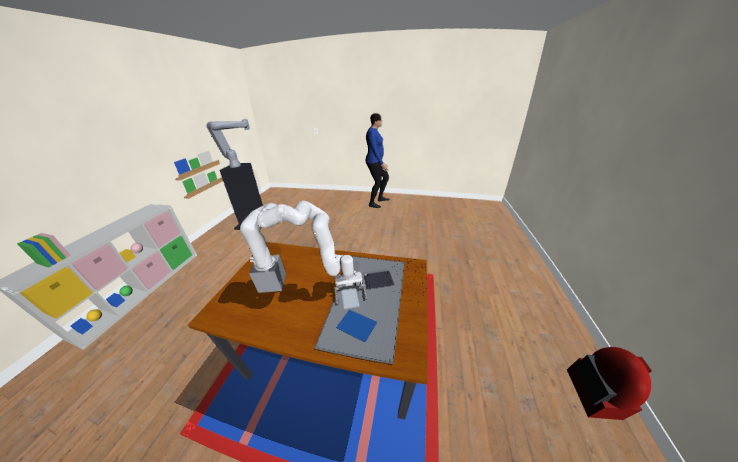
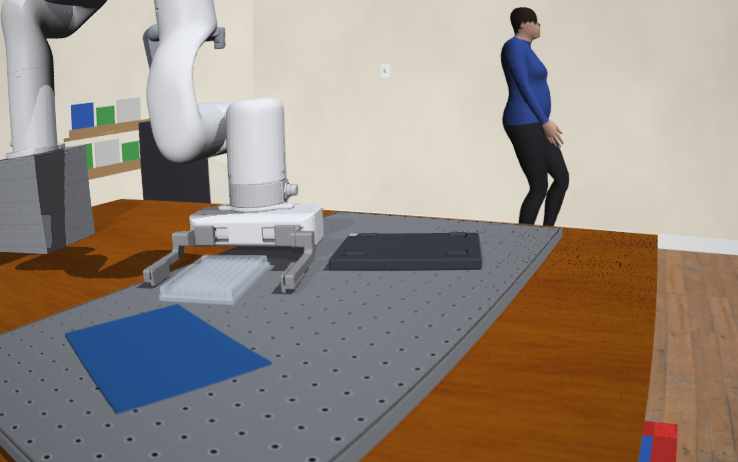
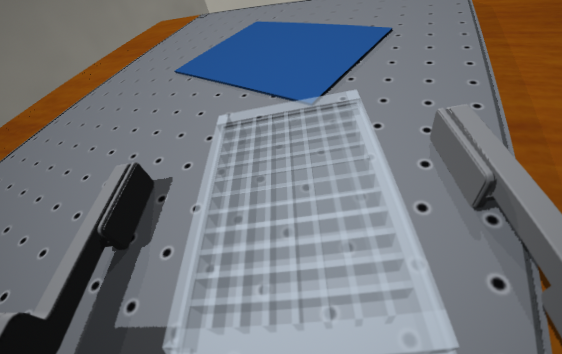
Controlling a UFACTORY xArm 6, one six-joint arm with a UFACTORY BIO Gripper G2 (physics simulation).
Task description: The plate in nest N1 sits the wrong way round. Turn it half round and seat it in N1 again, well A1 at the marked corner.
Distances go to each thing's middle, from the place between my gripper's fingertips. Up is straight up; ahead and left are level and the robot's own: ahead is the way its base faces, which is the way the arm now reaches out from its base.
Labels:
The clear well plate (image 2: 212,279) is 2 cm to the left of my hand and 1 cm behind it. Also, from my hand: flat blue square (image 2: 135,361) (14 cm to the right, 5 cm ahead, 1 cm below).

